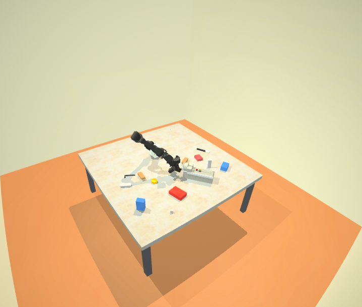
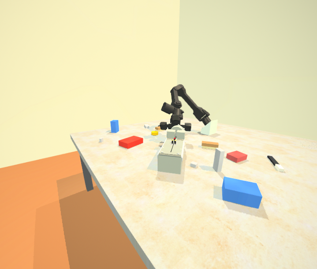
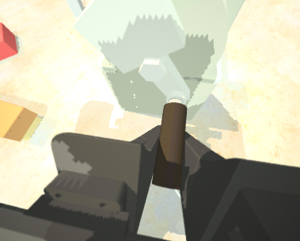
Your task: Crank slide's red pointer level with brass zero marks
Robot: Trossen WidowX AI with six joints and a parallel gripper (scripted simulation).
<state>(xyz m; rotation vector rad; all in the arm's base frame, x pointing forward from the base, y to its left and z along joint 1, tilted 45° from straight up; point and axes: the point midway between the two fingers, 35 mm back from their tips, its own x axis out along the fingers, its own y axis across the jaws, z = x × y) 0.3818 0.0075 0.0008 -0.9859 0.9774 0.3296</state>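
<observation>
Right now my gripper tip is 40 mm below the crank and 10 mm to the right of it. Also, from my gripper tip: brown crank handle (30 mm above, 10 mm to the right, 10 mm behind); then red pointer (100 mm to the left, 100 mm ahead, 40 mm above); then yellow disc (240 mm to the right, 40 mm behind, 30 mm below).
</observation>
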